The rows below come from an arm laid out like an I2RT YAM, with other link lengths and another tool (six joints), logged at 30 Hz.
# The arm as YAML. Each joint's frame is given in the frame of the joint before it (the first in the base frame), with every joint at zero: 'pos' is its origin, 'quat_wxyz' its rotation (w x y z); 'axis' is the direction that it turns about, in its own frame. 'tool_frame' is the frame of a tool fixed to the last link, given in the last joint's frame.
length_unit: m
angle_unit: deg
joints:
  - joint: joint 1
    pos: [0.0, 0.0, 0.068]
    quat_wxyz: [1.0, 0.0, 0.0, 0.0]
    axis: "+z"
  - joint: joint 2
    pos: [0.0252, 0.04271, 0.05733]
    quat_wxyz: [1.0, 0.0, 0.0, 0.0]
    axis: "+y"
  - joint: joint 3
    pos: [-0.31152, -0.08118, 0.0]
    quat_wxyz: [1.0, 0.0, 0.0, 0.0]
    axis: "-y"
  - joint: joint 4
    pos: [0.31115, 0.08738, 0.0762]
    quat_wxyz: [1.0, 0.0, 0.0, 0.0]
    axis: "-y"
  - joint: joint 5
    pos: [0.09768, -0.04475, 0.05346]
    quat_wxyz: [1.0, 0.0, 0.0, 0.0]
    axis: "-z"
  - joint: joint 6
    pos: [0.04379, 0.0, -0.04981]
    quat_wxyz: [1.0, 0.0, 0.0, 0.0]
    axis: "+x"
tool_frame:
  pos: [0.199, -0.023, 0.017]
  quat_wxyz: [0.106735, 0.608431, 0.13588, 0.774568]
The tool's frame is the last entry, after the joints.
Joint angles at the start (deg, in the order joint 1, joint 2, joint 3, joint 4, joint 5, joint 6):
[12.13 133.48 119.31 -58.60 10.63 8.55]
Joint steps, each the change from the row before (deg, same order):
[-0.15 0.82 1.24 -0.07 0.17 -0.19]
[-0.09 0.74 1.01 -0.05 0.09 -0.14]
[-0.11 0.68 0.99 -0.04 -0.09 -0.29]
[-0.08 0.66 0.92 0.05 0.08 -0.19]
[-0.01 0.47 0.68 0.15 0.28 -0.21]
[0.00 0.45 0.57 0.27 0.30 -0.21]
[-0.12 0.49 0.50 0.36 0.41 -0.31]
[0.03 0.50 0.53 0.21 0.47 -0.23]
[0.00 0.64 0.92 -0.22 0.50 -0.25]
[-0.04 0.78 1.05 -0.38 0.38 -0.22]
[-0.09 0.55 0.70 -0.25 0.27 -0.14]
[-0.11 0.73 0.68 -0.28 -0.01 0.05]
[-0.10 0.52 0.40 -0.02 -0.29 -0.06]
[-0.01 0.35 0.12 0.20 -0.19 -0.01]
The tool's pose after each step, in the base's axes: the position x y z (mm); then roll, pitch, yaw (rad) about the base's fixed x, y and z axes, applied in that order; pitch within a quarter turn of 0, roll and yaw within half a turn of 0. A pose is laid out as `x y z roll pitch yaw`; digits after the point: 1 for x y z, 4 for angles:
678.5 76.4 37.6 2.8708 -0.4945 0.4797
682.6 75.8 36.8 2.8673 -0.4971 0.4816
686.8 75.8 36.4 2.8661 -0.5007 0.4855
691.1 75.4 36.0 2.8620 -0.5047 0.4887
694.9 75.0 36.4 2.8539 -0.5084 0.4943
698.8 74.6 36.5 2.8452 -0.5125 0.5003
702.9 72.3 36.0 2.8340 -0.5151 0.5063
706.2 71.5 35.3 2.8229 -0.5155 0.5132
709.0 70.0 35.0 2.8124 -0.5126 0.5195
711.3 68.5 33.6 2.8052 -0.5076 0.5236
712.9 66.6 32.3 2.8004 -0.5038 0.5250
713.8 65.4 28.2 2.8029 -0.4986 0.5211
714.8 65.6 24.6 2.8086 -0.4975 0.5193
715.8 66.4 21.5 2.8122 -0.4980 0.5186

